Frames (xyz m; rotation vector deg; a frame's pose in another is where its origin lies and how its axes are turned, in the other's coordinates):
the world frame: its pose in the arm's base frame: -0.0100 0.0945 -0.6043 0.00 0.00 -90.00
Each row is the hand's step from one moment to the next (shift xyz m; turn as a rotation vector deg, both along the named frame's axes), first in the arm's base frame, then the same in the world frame.
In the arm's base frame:
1: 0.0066 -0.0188 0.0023 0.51 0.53 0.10
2: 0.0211 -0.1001 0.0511 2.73 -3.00 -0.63
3: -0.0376 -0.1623 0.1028 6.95 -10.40 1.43
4: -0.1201 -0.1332 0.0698 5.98 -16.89 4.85
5: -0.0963 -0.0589 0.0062 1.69 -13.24 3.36
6: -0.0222 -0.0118 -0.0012 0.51 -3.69 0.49
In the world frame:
1: 0.0188 0.0066 0.0023 -0.53 0.51 0.10
2: 0.1001 0.0211 0.0511 3.00 2.73 -0.63
3: 0.1623 -0.0376 0.1028 10.40 6.95 1.43
4: 0.1332 -0.1201 0.0698 16.89 5.98 4.85
5: 0.0589 -0.0963 0.0062 13.24 1.69 3.36
6: 0.0118 -0.0222 -0.0012 3.69 0.51 0.49

